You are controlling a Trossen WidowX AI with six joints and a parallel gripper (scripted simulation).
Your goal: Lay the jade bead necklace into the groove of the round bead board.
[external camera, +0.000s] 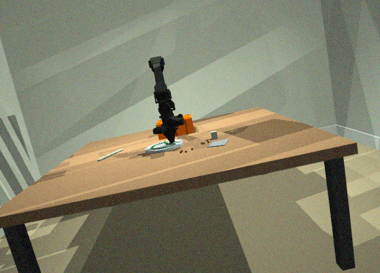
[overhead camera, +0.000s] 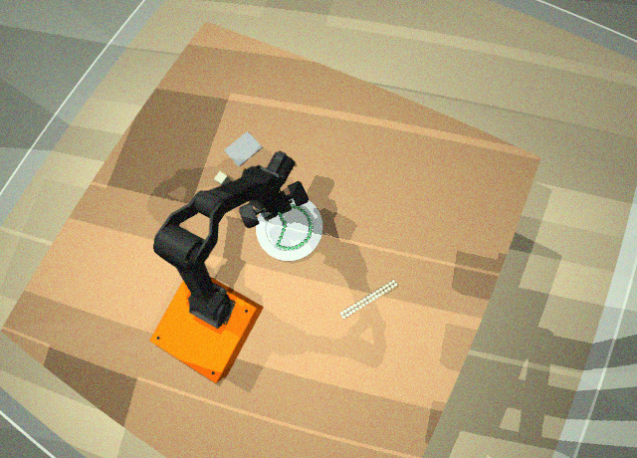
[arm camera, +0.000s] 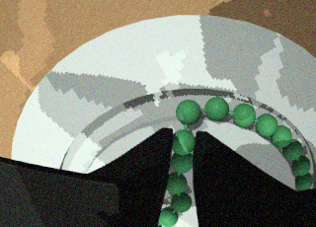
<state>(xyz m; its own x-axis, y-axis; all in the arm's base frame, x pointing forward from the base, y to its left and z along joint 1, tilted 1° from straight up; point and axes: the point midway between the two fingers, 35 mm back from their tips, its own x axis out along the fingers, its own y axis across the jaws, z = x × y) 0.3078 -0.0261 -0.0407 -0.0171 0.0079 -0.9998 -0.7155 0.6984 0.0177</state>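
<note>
Now: the round bead board 30 mm behind my gripper tip, 40 mm to the right of it and 10 mm below it. Also, from my gripper tip: grey flat plate 160 mm ahead, 200 mm to the left, 20 mm below; small white cube 40 mm ahead, 210 mm to the left.
</note>
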